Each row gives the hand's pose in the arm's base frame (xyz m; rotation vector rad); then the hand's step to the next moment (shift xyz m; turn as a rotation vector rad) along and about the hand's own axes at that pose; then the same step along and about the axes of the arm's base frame.
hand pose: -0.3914 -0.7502 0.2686 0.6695 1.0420 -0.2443
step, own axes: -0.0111 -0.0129 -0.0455 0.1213 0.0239 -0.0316
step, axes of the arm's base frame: -0.0444 0.0167 -0.0106 0.0497 0.0527 -0.1051
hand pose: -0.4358 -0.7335 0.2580 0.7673 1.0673 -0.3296
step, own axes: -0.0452 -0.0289 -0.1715 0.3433 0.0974 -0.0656
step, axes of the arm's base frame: -0.1514 0.0953 -0.0166 0.1739 0.1533 -0.2792
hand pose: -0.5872 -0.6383 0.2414 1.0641 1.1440 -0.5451
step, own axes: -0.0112 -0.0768 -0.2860 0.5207 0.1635 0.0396
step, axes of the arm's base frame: -0.1977 0.2188 -0.0296 0.3404 0.1158 -0.4125
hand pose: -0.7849 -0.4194 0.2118 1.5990 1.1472 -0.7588
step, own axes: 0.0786 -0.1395 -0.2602 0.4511 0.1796 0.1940
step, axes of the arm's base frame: -0.1162 0.2802 -0.0362 0.3390 -0.0534 -0.3945
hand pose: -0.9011 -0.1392 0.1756 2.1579 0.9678 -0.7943
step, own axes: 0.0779 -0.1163 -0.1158 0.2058 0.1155 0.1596
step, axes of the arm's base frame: -0.0196 0.1795 -0.0203 0.1627 -0.0949 -0.2137
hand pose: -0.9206 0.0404 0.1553 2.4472 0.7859 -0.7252
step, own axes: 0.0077 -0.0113 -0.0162 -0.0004 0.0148 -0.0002
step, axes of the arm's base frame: 0.0037 0.0204 0.0045 0.0092 -0.0108 0.0043
